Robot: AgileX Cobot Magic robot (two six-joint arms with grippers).
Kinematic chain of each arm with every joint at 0, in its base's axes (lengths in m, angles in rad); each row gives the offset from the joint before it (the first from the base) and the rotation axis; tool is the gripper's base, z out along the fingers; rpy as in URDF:
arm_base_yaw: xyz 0 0 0.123 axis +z
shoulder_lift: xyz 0 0 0 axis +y
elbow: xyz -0.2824 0 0.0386 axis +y
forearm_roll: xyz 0.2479 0 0.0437 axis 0.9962 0 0.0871
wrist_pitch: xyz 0 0 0 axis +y
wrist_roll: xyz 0.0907 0 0.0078 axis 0.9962 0 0.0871
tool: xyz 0 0 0 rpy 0 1.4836 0
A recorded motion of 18 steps. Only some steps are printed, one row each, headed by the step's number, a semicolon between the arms.
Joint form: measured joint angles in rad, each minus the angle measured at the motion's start. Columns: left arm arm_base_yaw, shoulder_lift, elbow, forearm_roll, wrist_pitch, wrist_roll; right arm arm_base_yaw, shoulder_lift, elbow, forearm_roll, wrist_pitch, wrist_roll.
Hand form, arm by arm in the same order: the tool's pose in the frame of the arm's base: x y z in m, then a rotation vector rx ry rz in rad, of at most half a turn. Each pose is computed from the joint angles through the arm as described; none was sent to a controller.
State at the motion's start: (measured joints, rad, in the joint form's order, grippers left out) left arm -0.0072 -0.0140 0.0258 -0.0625 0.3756 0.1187; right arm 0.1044 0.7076 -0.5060 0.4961 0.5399 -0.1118
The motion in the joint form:
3: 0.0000 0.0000 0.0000 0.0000 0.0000 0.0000; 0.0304 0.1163 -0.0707 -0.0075 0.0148 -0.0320
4: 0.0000 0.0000 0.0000 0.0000 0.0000 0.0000; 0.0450 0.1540 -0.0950 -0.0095 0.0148 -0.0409
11: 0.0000 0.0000 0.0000 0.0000 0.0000 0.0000; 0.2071 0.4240 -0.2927 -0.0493 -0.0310 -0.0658
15: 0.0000 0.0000 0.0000 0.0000 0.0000 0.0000; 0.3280 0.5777 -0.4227 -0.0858 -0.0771 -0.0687
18: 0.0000 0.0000 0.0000 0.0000 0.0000 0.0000; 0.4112 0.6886 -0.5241 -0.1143 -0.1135 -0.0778
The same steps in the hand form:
3: 0.0524 -0.0025 0.1714 0.0791 1.8686 0.0154; 0.1526 0.0435 0.2840 0.0260 2.2548 0.5037
4: 0.0524 -0.0025 0.1714 0.0791 1.8686 0.0154; 0.1598 0.0468 0.2856 0.0004 2.2693 0.5038
11: 0.0524 -0.0025 0.1714 0.0791 1.8686 0.0154; 0.2137 0.0890 0.2971 -0.2201 2.3070 0.5155
15: 0.0524 -0.0025 0.1714 0.0791 1.8686 0.0154; 0.2416 0.1294 0.3016 -0.3744 2.2815 0.5274
18: 0.0524 -0.0025 0.1714 0.0791 1.8686 0.0154; 0.2593 0.1631 0.3034 -0.4884 2.2422 0.5319

